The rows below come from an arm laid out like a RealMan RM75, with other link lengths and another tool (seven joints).
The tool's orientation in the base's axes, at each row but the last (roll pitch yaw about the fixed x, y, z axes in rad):
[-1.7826, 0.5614, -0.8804]
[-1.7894, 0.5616, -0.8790]
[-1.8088, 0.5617, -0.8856]
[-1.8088, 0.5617, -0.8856]
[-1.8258, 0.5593, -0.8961]
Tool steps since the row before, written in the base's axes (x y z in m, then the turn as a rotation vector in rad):
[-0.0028, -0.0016, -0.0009, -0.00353, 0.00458, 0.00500]
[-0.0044, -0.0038, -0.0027, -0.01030, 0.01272, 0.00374]
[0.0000, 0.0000, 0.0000, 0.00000, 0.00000, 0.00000]
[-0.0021, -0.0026, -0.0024, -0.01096, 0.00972, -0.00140]
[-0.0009, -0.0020, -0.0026, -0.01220, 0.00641, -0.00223]
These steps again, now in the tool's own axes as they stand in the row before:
[0.0000, 0.0017, -0.0029, -0.00755, -0.00117, -0.00005]
[0.0015, 0.0034, -0.0052, -0.01584, 0.00538, 0.00138]
[0.0000, 0.0000, 0.0000, 0.00000, 0.00000, 0.00000]
[0.0019, 0.0024, -0.0028, -0.01149, 0.00919, -0.00017]
[0.0022, 0.0021, -0.0015, -0.00952, 0.00971, -0.00318]

